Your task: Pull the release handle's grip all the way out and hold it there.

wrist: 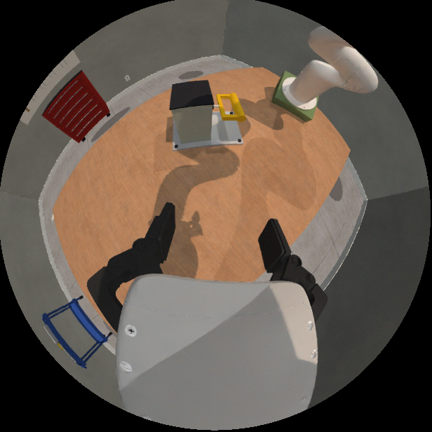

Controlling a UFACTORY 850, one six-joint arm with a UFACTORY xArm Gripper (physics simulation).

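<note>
The release handle's yellow grip [237, 107] is a D-shaped loop at the right side of a cream box with a black top [192, 95]. A short, thin light rod shows between the grip and the box. The box stands on a light grey base plate [227, 134] with dark bolts at its corners, in the upper middle of the wrist view. My gripper [221, 222] is open and empty, with its two black fingers wide apart. It is well apart from the grip, which shows beyond the fingertips, above them in the view.
The wooden table [125, 170] carries the box. The white arm [312, 82] rises from a green base block [296, 111] at the upper right, to the right of the grip. A red tool cabinet [76, 106] stands off the table at the upper left, and a blue frame [87, 321] at the lower left.
</note>
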